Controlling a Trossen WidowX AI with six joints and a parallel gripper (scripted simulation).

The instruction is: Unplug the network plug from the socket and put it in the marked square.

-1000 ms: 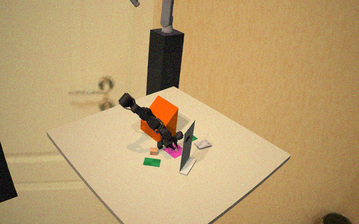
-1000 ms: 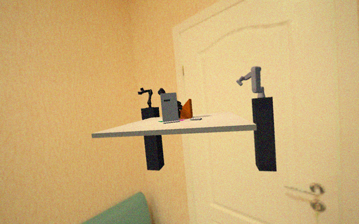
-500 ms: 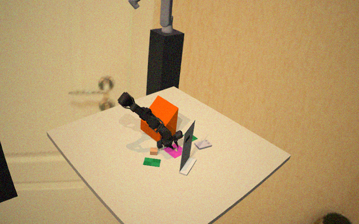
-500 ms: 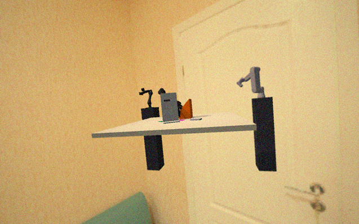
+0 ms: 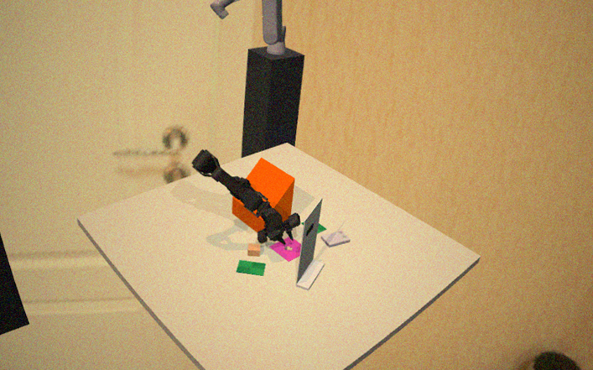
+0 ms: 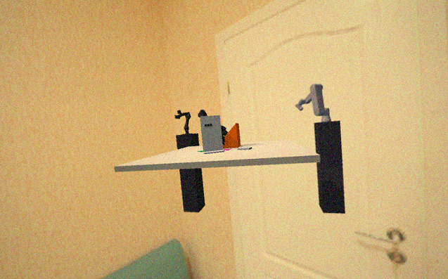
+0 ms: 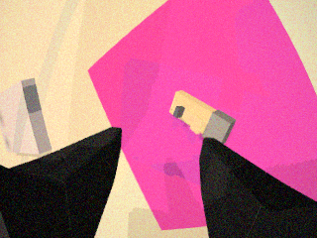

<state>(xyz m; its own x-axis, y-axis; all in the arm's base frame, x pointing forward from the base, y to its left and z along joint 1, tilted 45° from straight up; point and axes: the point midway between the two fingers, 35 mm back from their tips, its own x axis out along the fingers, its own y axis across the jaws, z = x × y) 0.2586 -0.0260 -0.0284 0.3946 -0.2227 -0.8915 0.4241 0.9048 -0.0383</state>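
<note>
Right now my gripper tip is 3 cm above the network plug. From my gripper tip the other things lie so: upright grey panel (17 cm ahead, 5 cm to the right, 11 cm above); magenta square (3 cm below).
</note>
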